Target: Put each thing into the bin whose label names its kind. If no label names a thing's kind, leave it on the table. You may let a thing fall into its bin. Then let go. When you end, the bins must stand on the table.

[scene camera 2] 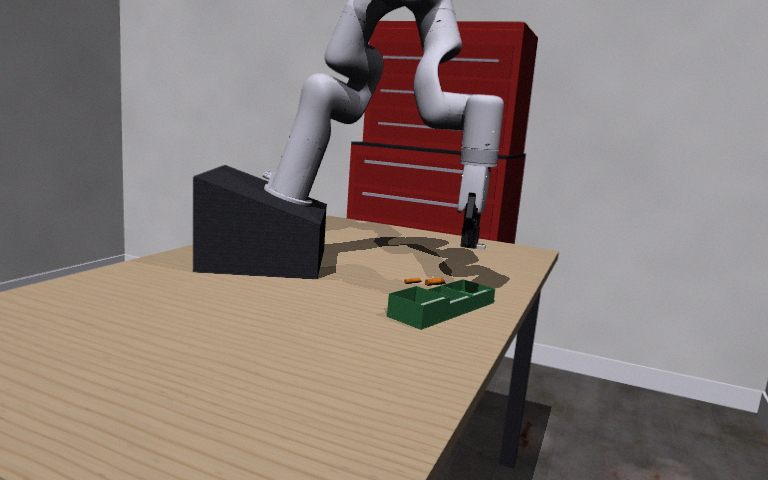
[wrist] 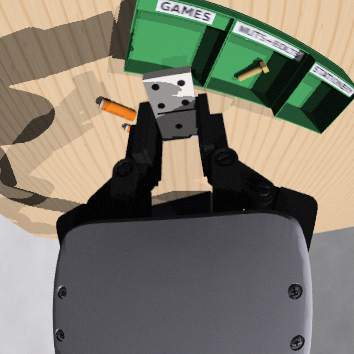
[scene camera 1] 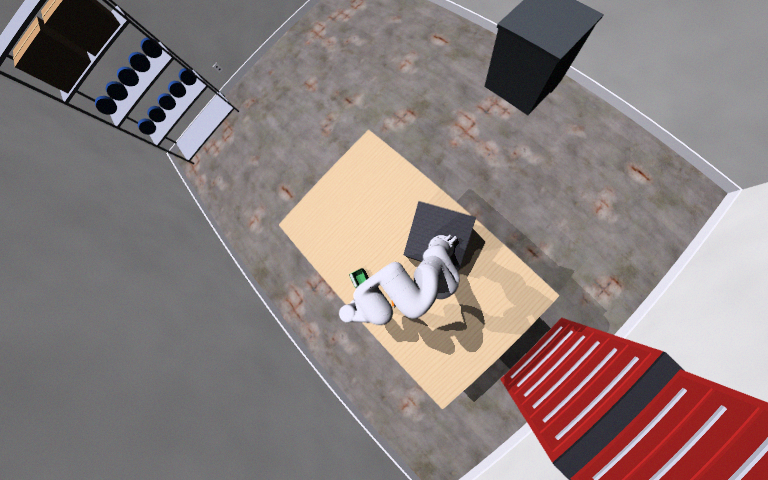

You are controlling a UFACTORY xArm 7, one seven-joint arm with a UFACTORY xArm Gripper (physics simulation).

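Seen in the pictures: gripper, fingertip midpoint: (scene camera 2: 469, 246) (wrist: 177, 113); arm's base, origin of the base link: (scene camera 2: 287, 196).
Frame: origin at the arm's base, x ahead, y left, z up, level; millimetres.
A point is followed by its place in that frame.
My gripper (wrist: 177, 113) @(x 493, y -47, z -38 mm) (scene camera 2: 469, 245) @(x 493, y -47, z -38 mm) is shut on a white domino (wrist: 172, 97) @(x 511, y -45, z -32 mm) (scene camera 2: 480, 246) @(x 519, y -55, z -33 mm) with black dots, held above the table. In the wrist view the domino's far end overlaps the near edge of the GAMES bin. The green three-part bin tray (wrist: 210, 89) @(x 446, y -81, z -126 mm) (scene camera 2: 421, 318) @(x 478, y -258, z -138 mm) (scene camera 1: 352, 276) @(x 472, y -236, z -119 mm) stands on the table; its labels read GAMES, NUTS+BOLTS and, partly blurred, STATIONERY. A brass bolt (wrist: 251, 71) @(x 461, y -127, z -143 mm) lies in the NUTS+BOLTS bin. A larger orange battery (wrist: 118, 109) @(x 403, y 27, z -147 mm) (scene camera 2: 434, 281) @(x 401, y 21, z -149 mm) and a smaller orange battery (wrist: 128, 128) @(x 364, y 22, z -150 mm) (scene camera 2: 412, 280) @(x 354, y 2, z -151 mm) lie on the table beside the tray; the gripper partly hides the smaller one.
The arm's dark pedestal (scene camera 2: 254, 237) @(x 40, y -180, z -70 mm) (scene camera 1: 430, 226) @(x -33, y -112, z 26 mm) stands on the wooden table (scene camera 2: 226, 362) @(x 289, y -558, z -159 mm) (scene camera 1: 362, 186) @(x 63, y -624, z -159 mm). A red drawer cabinet (scene camera 2: 419, 181) (scene camera 1: 589, 379) stands beyond the table. The tray stands near a long table edge. A dark cabinet (scene camera 1: 543, 33) and a shelf rack stand farther off.
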